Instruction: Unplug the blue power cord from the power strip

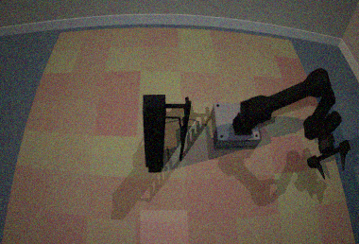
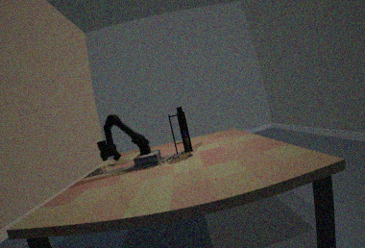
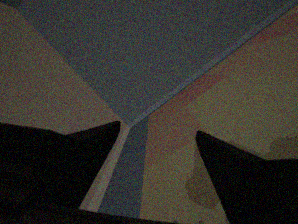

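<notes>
Now: the blue plug 64 cm ahead of my gripper tip, 20 cm to the right of it and 5 cm above it. The rest, counted from my gripper tip: black upright block 64 cm ahead, 11 cm to the right, 7 cm above.
</notes>
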